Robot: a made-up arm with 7 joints.
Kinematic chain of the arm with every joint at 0, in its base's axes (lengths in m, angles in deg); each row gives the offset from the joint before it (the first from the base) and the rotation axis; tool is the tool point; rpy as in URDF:
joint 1: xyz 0 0 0 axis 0.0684 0.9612 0.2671
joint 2: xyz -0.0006 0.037 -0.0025 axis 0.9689 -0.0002 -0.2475
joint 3: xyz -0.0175 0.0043 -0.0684 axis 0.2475 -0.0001 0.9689
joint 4: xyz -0.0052 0 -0.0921 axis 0.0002 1 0
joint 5: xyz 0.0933 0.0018 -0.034 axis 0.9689 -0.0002 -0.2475
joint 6: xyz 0.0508 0 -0.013 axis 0.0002 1 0
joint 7: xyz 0.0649 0 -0.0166 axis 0.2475 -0.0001 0.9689
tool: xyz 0 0 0 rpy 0 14.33 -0.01
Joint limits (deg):
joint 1: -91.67..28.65
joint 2: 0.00..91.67
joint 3: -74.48..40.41
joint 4: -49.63..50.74
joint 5: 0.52..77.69
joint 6: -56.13..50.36
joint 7: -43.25..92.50
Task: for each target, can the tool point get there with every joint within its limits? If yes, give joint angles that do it. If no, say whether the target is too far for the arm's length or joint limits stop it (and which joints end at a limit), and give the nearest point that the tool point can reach.
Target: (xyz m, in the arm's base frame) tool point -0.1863 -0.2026 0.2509
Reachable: no: joint limits stop it (at a limit: joint 1, joint 2, joint 4) | nearest point 0.0057 -0.1048 0.0981 | short by 0.264 m
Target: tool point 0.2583 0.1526 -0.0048
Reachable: yes | joints -25.79 77.80 -1.12 -1.75 50.14 -16.27 45.62
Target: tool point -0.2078 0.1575 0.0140
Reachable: no: joint limits stop it (at a limit: joint 1, joint 2, joint 3, joint 5, joint 6) | nearest point -0.1499 0.1439 -0.1416 | short by 0.167 m
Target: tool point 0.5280 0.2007 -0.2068
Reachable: no: too far | nearest point 0.3427 0.1407 -0.1310 | short by 0.209 m
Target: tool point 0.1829 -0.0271 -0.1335
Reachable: yes | joints -14.77 28.66 -38.81 -31.26 41.18 38.53 -10.22
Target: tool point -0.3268 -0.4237 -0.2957
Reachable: no: too far | nearest point -0.1632 -0.1500 -0.2354 | short by 0.325 m
